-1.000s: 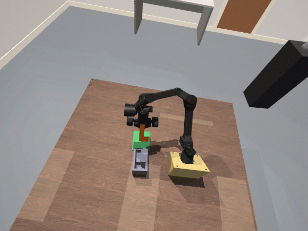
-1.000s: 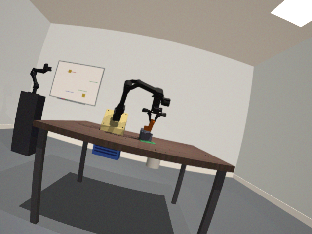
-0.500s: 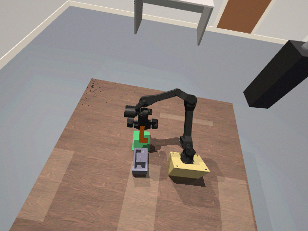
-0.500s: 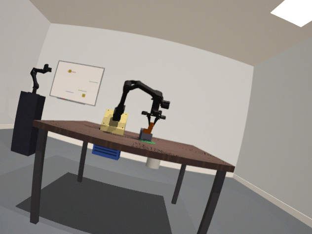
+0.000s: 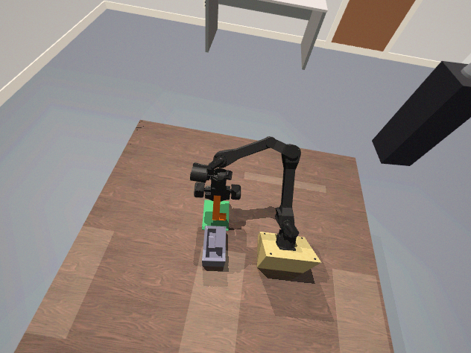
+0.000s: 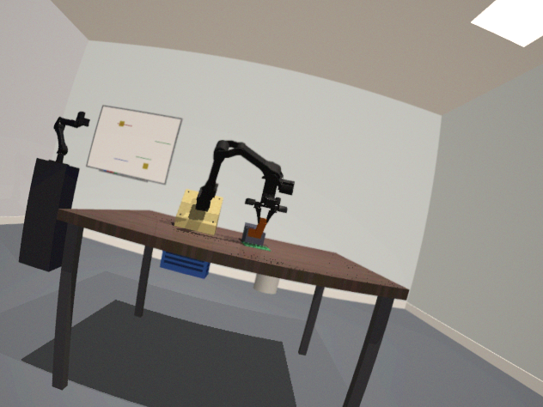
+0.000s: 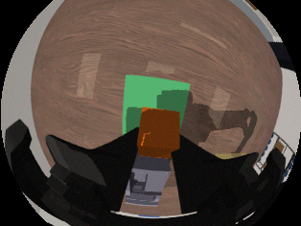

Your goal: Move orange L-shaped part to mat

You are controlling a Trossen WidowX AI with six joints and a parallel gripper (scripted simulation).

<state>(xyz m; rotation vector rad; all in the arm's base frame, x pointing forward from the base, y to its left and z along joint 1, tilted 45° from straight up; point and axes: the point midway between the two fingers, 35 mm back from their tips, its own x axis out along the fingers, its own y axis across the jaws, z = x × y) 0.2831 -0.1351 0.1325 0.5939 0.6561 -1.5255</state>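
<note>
My gripper tip is now 120 mm above the green mat and 20 mm to the right of it. The rest, counted from my gripper tip: orange L-shaped part 30 mm to the left, 30 mm below, 20 mm behind.
</note>
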